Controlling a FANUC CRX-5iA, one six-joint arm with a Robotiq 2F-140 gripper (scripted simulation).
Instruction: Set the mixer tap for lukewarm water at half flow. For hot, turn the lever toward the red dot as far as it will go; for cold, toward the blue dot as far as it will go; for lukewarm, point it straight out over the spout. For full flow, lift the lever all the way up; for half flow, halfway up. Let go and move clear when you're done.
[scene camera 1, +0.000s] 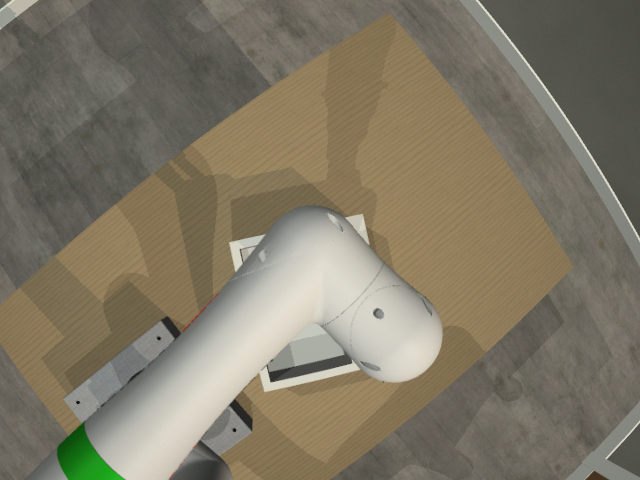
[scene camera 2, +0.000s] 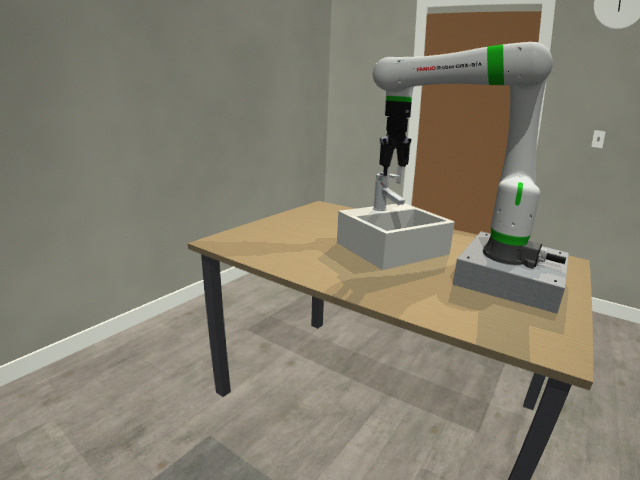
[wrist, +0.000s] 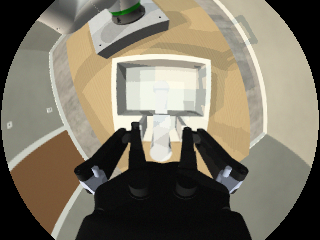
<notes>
In view: the gripper (scene camera 2: 392, 184), a white basin (scene camera 2: 387, 249) and a mixer tap (wrist: 161, 95).
The gripper also shows in the wrist view (wrist: 161, 121). The white basin shows as well in scene camera 1 (scene camera 1: 313, 354) and in the wrist view (wrist: 134, 79).
</notes>
